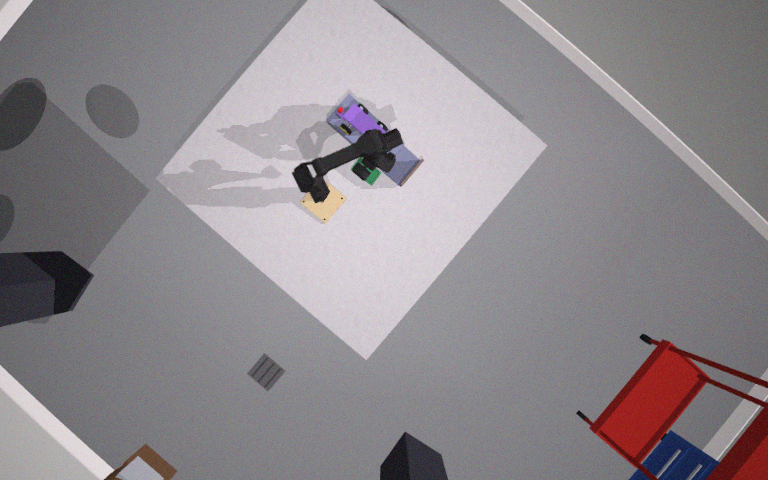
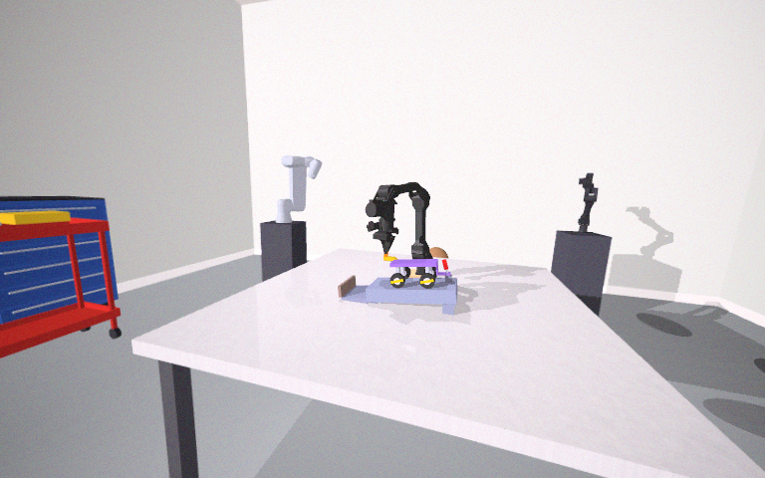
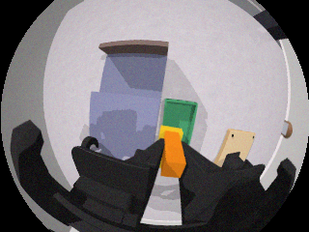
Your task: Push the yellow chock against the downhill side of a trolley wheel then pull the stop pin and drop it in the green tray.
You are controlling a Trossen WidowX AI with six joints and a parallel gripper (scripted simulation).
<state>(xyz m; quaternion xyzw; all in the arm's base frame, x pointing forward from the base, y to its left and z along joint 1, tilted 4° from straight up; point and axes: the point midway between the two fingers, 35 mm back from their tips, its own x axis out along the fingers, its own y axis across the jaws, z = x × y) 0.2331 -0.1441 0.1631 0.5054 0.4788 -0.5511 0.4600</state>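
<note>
Now: gripper tip 10 cm short of the stop pin, 24 cm to the right of it and 2 cm above it. Also, from my gripper tip: yellow chock (2 cm to the left, 1 cm below); then green tray (3 cm behind, 3 cm to the left, 16 cm below); then purple trolley (11 cm ahead, 13 cm to the left, 4 cm below).
</note>
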